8 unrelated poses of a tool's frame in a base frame.
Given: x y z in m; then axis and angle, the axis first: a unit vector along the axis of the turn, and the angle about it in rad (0 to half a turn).
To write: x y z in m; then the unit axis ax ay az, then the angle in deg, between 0 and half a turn. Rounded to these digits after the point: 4 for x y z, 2 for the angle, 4 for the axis.
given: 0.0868 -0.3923 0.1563 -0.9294 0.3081 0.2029 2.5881
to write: 0.0868 -0.3923 0.1563 -0.9295 0.3081 0.2029 148.29
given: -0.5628 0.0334 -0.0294 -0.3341 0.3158 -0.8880 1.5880
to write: -0.5628 0.0334 -0.0294 -0.3341 0.3158 -0.8880 90.99
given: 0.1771 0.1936 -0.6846 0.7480 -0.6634 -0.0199 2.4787
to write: 0.1771 0.1936 -0.6846 0.7480 -0.6634 -0.0199 142.02
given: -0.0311 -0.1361 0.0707 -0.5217 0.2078 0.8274 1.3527
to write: -0.0311 -0.1361 0.0707 -0.5217 0.2078 0.8274 77.50
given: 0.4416 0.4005 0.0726 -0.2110 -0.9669 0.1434 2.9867
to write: 0.4416 0.4005 0.0726 -0.2110 -0.9669 0.1434 171.13
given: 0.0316 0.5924 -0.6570 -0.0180 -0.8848 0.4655 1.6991
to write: 0.0316 0.5924 -0.6570 -0.0180 -0.8849 0.4655 97.35
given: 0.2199 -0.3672 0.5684 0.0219 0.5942 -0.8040 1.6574
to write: 0.2199 -0.3672 0.5684 0.0219 0.5942 -0.8040 94.96
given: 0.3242 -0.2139 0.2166 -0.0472 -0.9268 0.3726 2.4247
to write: 0.3242 -0.2139 0.2166 -0.0472 -0.9268 0.3726 138.93
